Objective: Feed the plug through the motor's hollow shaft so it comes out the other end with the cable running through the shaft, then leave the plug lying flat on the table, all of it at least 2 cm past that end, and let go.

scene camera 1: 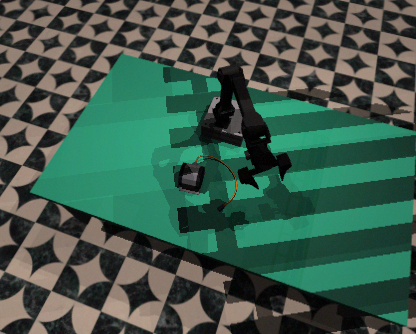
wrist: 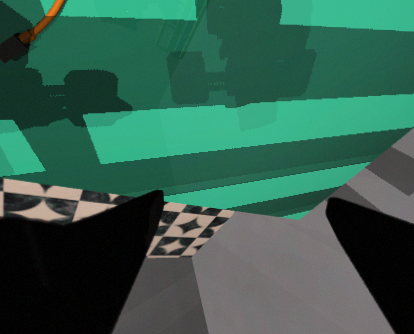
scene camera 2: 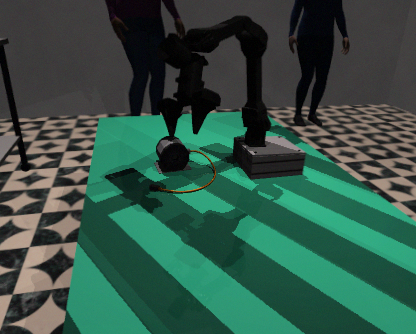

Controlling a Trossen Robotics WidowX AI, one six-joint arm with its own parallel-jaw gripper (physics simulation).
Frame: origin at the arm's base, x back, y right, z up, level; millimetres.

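Seen in the pictures: gripper, fingertip midpoint: (scene camera 1: 270, 184) (wrist: 244, 201) (scene camera 2: 182, 135); arm's base, origin of the base link: (scene camera 1: 222, 122) (scene camera 2: 255, 144).
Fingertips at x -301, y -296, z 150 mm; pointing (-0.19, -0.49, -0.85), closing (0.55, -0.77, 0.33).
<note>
Offsets run from my fingertips to a thing's top centre. Level surfaces: height alone.
The motor {dz -133, dx +5, dy +328 mm} (scene camera 1: 191, 176) (scene camera 2: 172, 153) is a dark drum with a grey top, on a small flat base on the green table {dz -235 mm} (scene camera 1: 100, 115) (scene camera 2: 310, 260). Its shaft opening cannot be made out. A thin orange cable (scene camera 1: 236, 182) (scene camera 2: 215, 172) (wrist: 49, 19) starts beside the motor and curves over the table to the small dark plug {dz -221, dx -72, dy +159 mm} (scene camera 1: 220, 207) (scene camera 2: 155, 188) (wrist: 12, 48), which lies outside the motor. My gripper (scene camera 1: 270, 183) (scene camera 2: 184, 134) (wrist: 243, 201) is open and empty, raised above the table. The plug shows at the upper left edge of the wrist view.
The arm's grey box base (scene camera 1: 215, 132) (scene camera 2: 277, 162) stands on the table near the motor. Arm shadows and dark stripes cross the table. Two people (scene camera 2: 145, 55) (scene camera 2: 320, 55) stand behind the table. A dark-legged stand (scene camera 2: 11, 95) is at the far left of scene camera 2.
</note>
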